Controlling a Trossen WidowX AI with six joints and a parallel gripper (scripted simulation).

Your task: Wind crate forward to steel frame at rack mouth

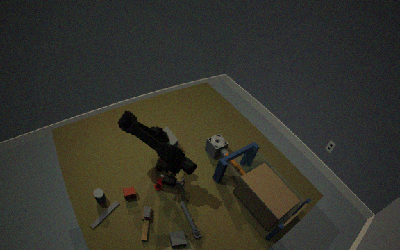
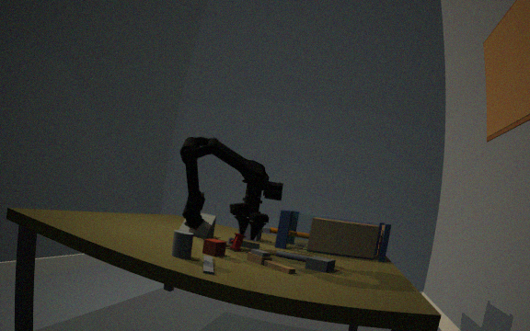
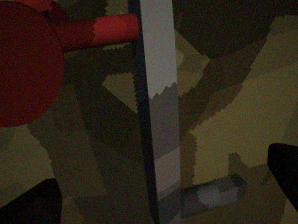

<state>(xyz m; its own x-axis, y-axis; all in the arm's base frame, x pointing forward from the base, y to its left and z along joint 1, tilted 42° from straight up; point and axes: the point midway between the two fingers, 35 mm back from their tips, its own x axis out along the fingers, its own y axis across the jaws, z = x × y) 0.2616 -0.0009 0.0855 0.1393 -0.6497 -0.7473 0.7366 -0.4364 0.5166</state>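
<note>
Right now the grey crank handle is 10 mm behind my gripper tip, 20 mm to the right of it and 20 mm below it. Also, from my gripper tip: wooden-handled tool 170 mm ahead, 220 mm to the right, 30 mm below; then grey block 310 mm ahead, 120 mm to the right, 30 mm below; then red grip 10 mm behind, 70 mm to the right, 10 mm below.
</note>
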